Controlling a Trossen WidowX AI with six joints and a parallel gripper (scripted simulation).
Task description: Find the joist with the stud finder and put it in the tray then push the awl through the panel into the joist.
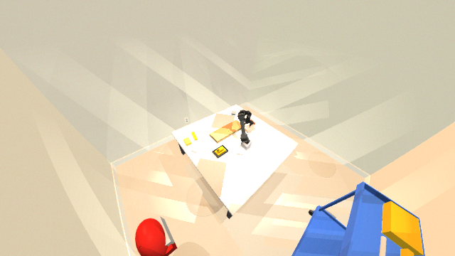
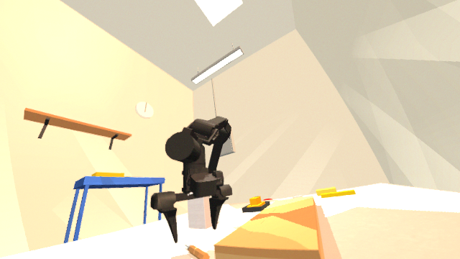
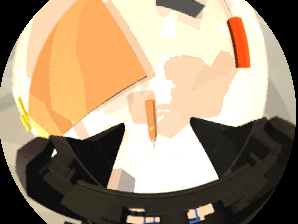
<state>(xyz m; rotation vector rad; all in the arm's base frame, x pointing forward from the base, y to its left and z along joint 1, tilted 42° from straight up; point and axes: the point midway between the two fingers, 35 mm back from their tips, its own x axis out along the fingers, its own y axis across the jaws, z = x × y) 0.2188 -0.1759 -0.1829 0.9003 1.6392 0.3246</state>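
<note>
Now: the awl 5 cm behind my gripper tip, 4 cm below it and 3 cm to the left of it. From my gripper tip the other things lie so: dark tray: 56 cm to the left, 7 cm behind, 4 cm below; then orange stud finder: 58 cm to the left, 7 cm behind.
</note>
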